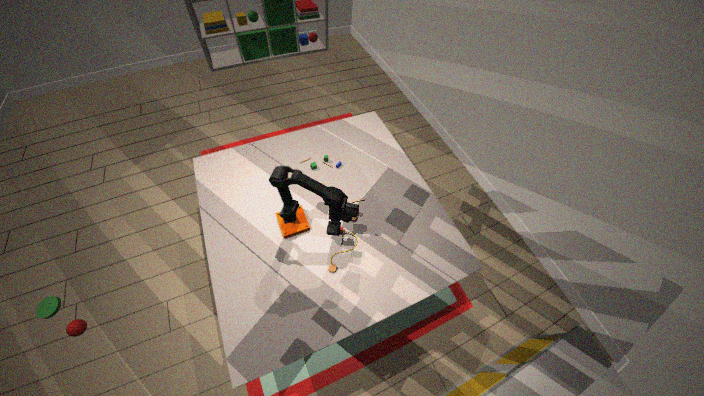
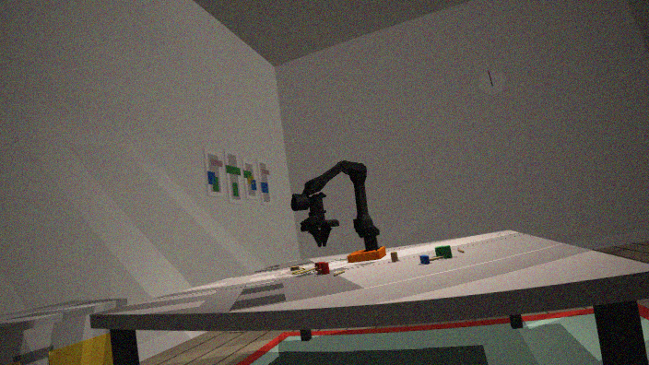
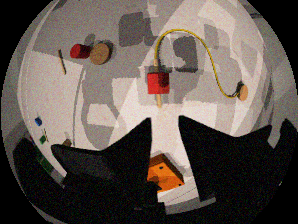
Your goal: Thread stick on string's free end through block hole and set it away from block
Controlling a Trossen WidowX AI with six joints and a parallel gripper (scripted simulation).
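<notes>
Right now my gripper tip is 70 mm above the red wooden block, 20 mm short of it and 10 mm to the left of it. From my gripper tip the other things lie so: wooden disc 120 mm ahead, 80 mm below, 40 mm to the left; round wooden button 190 mm to the right, 80 mm below, 80 mm behind; loose stick 180 mm ahead, 140 mm to the left, 90 mm below.
</notes>
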